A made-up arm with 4 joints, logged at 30 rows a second.
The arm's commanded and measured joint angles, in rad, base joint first. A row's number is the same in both.
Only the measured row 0 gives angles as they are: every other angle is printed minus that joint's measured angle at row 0.
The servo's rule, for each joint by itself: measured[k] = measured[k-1] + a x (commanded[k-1-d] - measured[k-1]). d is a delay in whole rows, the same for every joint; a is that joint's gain. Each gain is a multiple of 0.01, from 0.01 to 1. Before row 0 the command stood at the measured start. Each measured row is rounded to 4 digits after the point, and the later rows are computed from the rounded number. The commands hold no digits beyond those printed.
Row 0, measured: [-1.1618 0.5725 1.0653 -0.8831]
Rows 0 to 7, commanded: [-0.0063 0.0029 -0.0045 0.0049]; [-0.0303 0.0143 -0.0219 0.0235]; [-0.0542 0.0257 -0.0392 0.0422]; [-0.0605 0.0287 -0.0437 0.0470]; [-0.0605 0.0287 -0.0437 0.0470]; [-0.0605 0.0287 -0.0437 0.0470]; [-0.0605 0.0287 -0.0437 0.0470]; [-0.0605 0.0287 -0.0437 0.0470]
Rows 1 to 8, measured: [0.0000 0.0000 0.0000 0.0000]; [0.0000 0.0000 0.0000 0.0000]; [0.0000 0.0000 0.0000 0.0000]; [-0.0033 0.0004 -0.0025 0.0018]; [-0.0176 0.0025 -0.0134 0.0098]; [-0.0370 0.0060 -0.0278 0.0218]; [-0.0495 0.0094 -0.0367 0.0311]; [-0.0553 0.0123 -0.0406 0.0370]
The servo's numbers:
d 3
a 0.53 0.15 0.56 0.37

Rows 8 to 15, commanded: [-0.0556 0.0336 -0.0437 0.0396]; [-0.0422 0.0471 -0.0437 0.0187]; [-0.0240 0.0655 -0.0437 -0.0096]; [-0.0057 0.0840 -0.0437 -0.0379]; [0.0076 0.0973 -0.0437 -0.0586]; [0.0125 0.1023 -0.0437 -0.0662]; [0.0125 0.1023 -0.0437 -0.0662]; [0.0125 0.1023 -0.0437 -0.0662]
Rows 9 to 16, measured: [-0.0581 0.0148 -0.0423 0.0407]; [-0.0594 0.0169 -0.0431 0.0430]; [-0.0600 0.0187 -0.0434 0.0445]; [-0.0577 0.0209 -0.0436 0.0427]; [-0.0495 0.0248 -0.0437 0.0338]; [-0.0360 0.0309 -0.0437 0.0177]; [-0.0199 0.0389 -0.0437 -0.0029]; [-0.0053 0.0477 -0.0437 -0.0235]
